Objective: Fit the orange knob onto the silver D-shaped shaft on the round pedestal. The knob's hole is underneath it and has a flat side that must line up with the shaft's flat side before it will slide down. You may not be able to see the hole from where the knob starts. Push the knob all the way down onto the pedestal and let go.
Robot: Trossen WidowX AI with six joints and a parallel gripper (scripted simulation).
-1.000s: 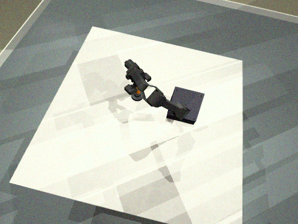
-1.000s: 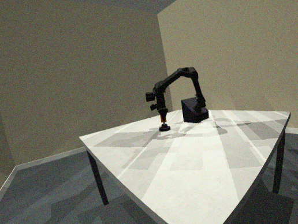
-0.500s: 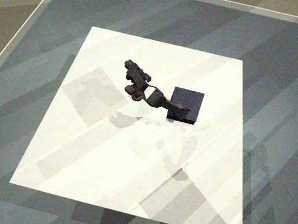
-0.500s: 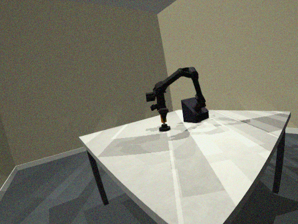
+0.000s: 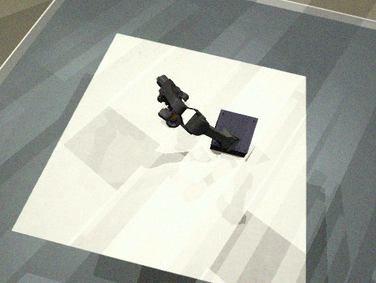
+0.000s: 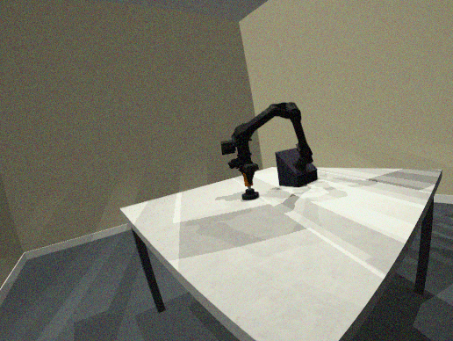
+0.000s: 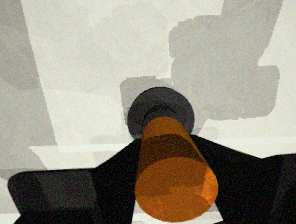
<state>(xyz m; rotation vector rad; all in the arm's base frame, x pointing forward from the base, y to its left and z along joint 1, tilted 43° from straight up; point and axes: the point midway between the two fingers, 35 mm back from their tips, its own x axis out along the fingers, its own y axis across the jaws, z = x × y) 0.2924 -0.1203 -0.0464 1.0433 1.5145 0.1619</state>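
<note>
Right now the round pedestal is 40 mm below my gripper tip. Also, from my gripper tip: orange knob (30 mm above).
</note>
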